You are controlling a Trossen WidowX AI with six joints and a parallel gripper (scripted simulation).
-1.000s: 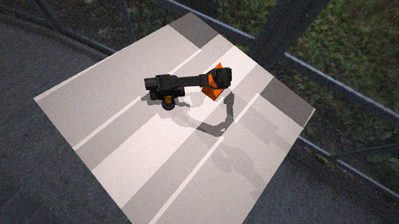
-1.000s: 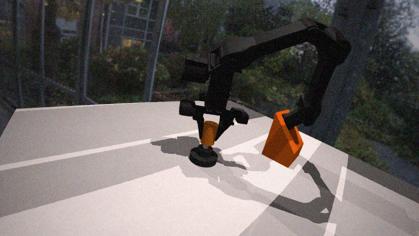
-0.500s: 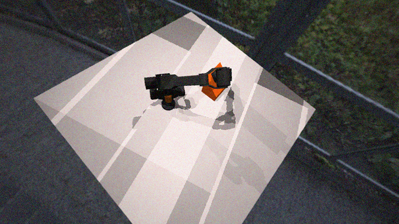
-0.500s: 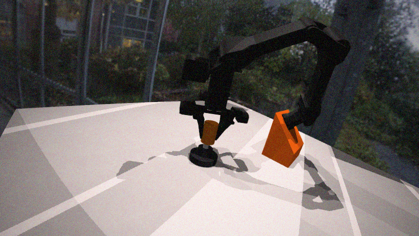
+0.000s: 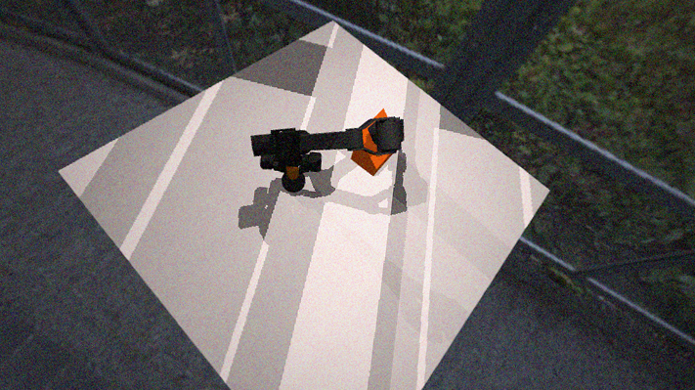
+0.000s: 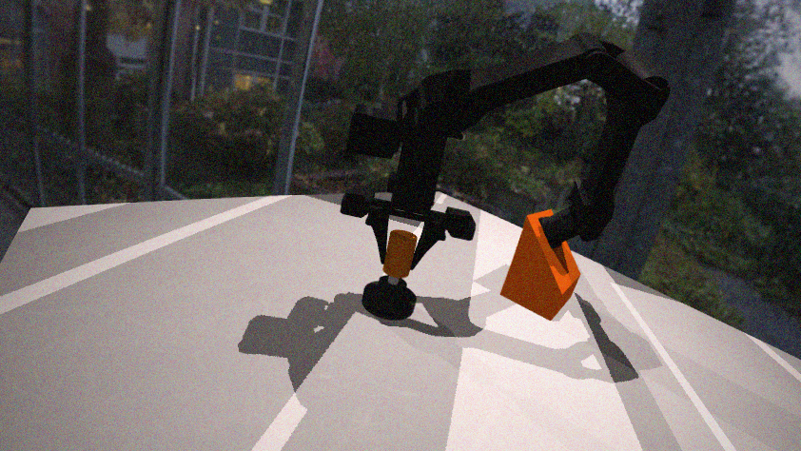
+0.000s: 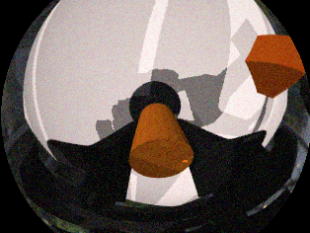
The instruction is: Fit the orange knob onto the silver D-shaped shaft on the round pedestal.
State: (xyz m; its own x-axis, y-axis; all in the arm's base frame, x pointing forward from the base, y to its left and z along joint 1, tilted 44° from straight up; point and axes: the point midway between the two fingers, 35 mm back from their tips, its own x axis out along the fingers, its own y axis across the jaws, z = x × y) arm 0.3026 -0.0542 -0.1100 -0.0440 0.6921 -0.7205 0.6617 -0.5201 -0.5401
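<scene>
Now: gripper tip 4 cm above the pedestal. Round my gripper tip: orange knob 3 cm above.
</scene>
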